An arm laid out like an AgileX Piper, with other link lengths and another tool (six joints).
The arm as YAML. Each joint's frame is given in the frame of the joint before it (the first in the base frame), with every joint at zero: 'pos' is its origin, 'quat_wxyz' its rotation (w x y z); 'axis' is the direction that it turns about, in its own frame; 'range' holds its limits. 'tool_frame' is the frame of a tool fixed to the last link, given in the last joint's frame.
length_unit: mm
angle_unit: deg
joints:
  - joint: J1
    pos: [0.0, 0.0, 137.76]
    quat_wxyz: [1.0, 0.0, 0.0, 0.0]
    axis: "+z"
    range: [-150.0, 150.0]
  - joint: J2
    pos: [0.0, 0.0, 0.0]
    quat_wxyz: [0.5, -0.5, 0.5, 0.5]
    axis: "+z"
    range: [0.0, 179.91]
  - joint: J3
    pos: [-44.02, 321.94, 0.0]
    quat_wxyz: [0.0, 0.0, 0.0, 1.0]
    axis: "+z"
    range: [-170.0, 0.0]
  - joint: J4
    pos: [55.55, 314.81, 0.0]
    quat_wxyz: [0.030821, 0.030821, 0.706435, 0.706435]
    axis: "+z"
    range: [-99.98, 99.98]
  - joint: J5
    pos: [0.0, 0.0, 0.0]
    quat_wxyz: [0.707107, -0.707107, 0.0, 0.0]
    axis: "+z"
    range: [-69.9, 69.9]
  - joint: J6
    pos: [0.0, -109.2, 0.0]
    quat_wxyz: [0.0, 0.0, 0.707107, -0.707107]
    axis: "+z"
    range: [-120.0, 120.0]
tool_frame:
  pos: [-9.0, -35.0, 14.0]
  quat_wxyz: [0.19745, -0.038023, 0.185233, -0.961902]
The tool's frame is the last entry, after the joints.
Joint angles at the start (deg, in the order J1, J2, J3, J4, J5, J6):
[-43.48 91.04 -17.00 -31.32 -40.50 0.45]
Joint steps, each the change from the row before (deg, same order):
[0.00 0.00 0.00 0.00 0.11 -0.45]
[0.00 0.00 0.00 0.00 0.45 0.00]
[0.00 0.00 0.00 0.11 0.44 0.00]
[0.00 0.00 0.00 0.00 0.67 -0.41]
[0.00 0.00 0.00 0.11 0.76 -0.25]
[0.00 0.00 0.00 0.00 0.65 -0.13]
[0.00 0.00 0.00 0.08 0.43 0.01]
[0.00 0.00 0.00 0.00 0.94 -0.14]
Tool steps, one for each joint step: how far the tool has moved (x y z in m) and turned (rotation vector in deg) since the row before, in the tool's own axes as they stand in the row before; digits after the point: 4 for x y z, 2 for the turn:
[0.0004 -0.0002 -0.0001 0.04 0.26 -0.38]
[0.0009 -0.0003 -0.0002 0.18 0.38 0.15]
[0.0008 -0.0004 -0.0002 0.24 0.32 0.22]
[0.0015 -0.0006 -0.0004 0.26 0.72 -0.15]
[0.0015 -0.0007 -0.0004 0.36 0.69 0.10]
[0.0014 -0.0005 -0.0003 0.25 0.61 0.10]
[0.0008 -0.0004 -0.0002 0.21 0.32 0.21]
[0.0019 -0.0007 -0.0005 0.36 0.86 0.19]

